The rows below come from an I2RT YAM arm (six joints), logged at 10 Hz.
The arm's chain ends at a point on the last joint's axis. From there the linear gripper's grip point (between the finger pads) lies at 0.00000 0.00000 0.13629 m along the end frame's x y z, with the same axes.
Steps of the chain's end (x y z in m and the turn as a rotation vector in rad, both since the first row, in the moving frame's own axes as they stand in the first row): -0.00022, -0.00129, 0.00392, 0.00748, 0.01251, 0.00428; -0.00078, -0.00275, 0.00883, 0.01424, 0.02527, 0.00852; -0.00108, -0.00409, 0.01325, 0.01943, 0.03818, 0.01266; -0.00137, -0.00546, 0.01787, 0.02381, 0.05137, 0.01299; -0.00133, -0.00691, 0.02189, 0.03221, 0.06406, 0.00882
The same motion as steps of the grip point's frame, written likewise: 0.00149, -0.00231, 0.00391, 0.00748, 0.01251, 0.00428; 0.00267, -0.00468, 0.00877, 0.01424, 0.02527, 0.00852; 0.00414, -0.00670, 0.01312, 0.01943, 0.03818, 0.01266; 0.00565, -0.00866, 0.01765, 0.02381, 0.05137, 0.01299; 0.00741, -0.01126, 0.02154, 0.03221, 0.06406, 0.00882
